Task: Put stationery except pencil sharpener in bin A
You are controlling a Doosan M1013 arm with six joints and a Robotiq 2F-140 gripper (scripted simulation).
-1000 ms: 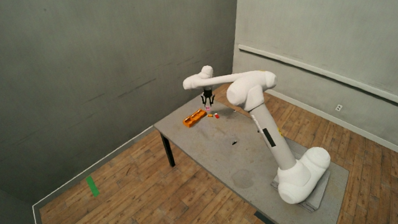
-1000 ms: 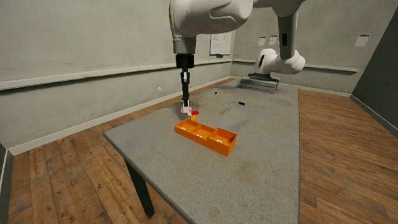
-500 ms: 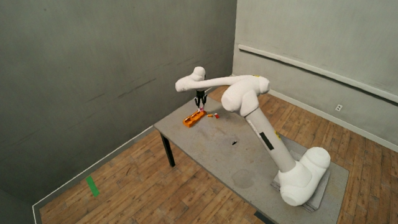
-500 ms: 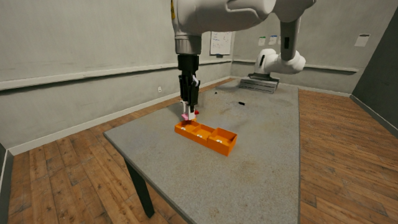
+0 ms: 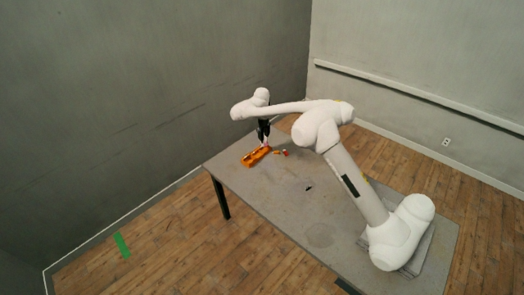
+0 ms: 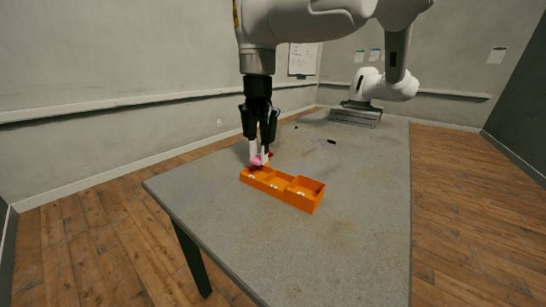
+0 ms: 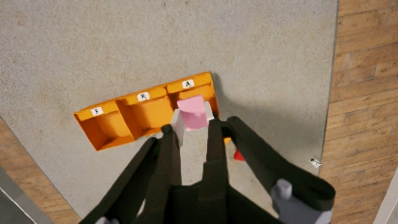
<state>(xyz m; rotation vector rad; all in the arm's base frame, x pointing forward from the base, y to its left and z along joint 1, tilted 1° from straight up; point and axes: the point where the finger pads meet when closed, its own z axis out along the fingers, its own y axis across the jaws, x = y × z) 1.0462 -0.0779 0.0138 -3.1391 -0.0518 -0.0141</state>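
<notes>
My hand is 130 mm past the small red object, 90 mm to the left of it and 90 mm above it. Also, from my hand: pink eraser: 30 mm below; then bin: 80 mm to the left, 80 mm below; then small orange-yellow block: 90 mm below, 70 mm behind, 30 mm to the right.
</notes>
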